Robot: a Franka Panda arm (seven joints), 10 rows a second.
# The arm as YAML. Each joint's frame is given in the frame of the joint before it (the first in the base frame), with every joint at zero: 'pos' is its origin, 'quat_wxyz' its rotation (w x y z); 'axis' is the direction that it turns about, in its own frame. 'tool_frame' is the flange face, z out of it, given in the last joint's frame.
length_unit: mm
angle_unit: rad
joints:
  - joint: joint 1
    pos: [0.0, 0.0, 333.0]
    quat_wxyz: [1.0, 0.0, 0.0, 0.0]
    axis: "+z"
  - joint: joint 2
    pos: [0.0, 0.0, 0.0]
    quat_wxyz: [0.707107, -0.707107, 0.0, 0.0]
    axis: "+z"
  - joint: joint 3
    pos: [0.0, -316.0, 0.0]
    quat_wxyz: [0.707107, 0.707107, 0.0, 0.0]
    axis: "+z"
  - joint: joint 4
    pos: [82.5, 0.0, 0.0]
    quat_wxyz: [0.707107, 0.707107, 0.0, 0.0]
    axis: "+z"
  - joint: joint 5
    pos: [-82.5, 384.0, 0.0]
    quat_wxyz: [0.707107, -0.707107, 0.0, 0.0]
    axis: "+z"
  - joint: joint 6
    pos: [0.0, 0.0, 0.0]
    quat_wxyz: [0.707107, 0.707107, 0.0, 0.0]
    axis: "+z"
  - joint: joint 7
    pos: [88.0, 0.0, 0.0]
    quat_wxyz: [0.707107, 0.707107, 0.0, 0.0]
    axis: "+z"
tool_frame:
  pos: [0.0, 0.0, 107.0]
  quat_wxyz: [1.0, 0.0, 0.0, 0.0]
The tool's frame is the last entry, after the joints.
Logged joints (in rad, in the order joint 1, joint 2, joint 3, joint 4, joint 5, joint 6, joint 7), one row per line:
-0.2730, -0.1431, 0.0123, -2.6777, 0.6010, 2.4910, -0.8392
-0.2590, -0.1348, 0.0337, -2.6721, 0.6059, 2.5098, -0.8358
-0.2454, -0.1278, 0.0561, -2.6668, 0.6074, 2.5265, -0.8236
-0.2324, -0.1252, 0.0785, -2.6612, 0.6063, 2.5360, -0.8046
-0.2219, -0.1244, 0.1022, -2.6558, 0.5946, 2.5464, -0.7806
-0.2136, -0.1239, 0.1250, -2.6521, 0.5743, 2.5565, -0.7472
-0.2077, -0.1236, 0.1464, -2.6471, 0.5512, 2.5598, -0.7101
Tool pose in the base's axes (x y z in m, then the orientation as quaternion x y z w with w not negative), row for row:
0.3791, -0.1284, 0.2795, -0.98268, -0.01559, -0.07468, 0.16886
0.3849, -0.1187, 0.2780, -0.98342, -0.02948, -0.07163, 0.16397
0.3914, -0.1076, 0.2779, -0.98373, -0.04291, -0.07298, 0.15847
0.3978, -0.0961, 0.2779, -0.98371, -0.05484, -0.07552, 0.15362
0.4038, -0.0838, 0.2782, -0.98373, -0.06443, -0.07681, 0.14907
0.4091, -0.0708, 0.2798, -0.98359, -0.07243, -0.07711, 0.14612
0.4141, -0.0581, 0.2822, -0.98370, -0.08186, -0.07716, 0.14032
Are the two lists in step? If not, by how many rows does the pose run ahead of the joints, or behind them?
The pose runs 2 rows behind the joints: the pose in row i belongs to the joints in row i - 2.
